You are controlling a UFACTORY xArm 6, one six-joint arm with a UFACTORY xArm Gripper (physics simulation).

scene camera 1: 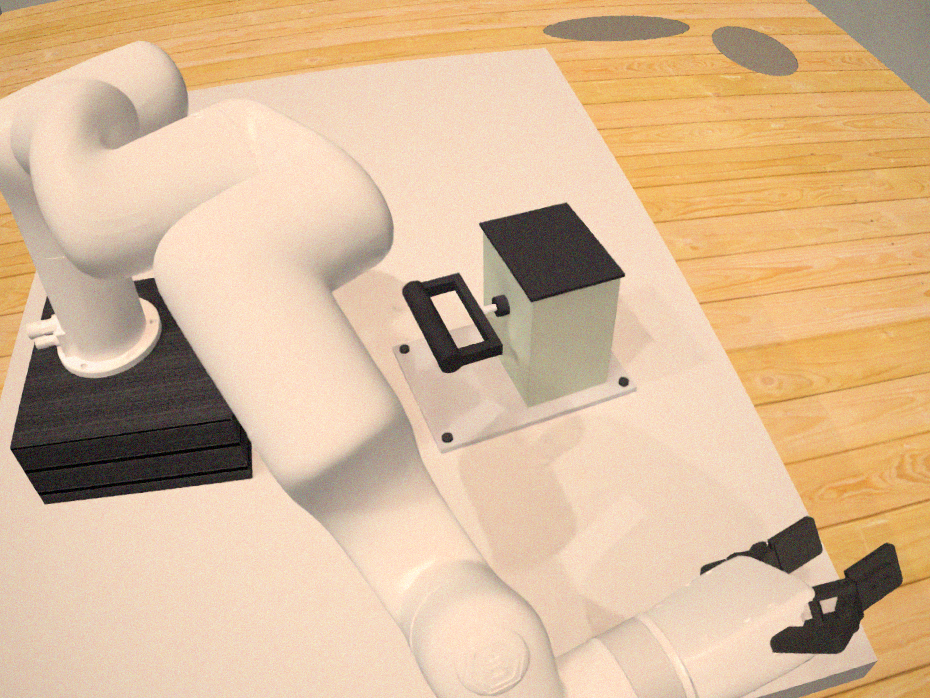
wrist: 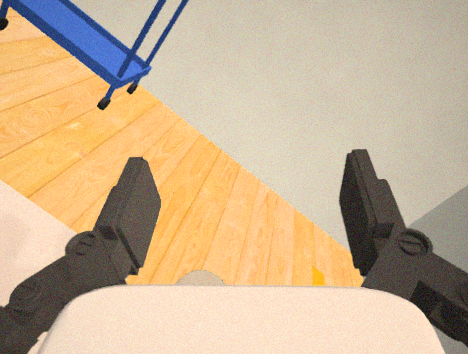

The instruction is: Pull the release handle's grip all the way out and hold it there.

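Observation:
The release handle's grip (scene camera 1: 431, 327) is a black D-shaped bar in scene camera 1. It stands out on a short pale rod from a black collar on the left side of a pale green box (scene camera 1: 572, 345) with a black lid. The box is on a light plate (scene camera 1: 504, 425) with black bolts. My gripper (scene camera 1: 847, 557) (wrist: 246, 177) is open and empty, far from the handle, at the lower right of scene camera 1. The handle does not show in the wrist view.
My white arm (scene camera 1: 270, 338) stretches from its black base block (scene camera 1: 135, 443) across the table (scene camera 1: 338, 616), passing left of the handle. The table's right edge runs beside the wooden floor. A blue cart (wrist: 118, 80) stands on the floor in the wrist view.

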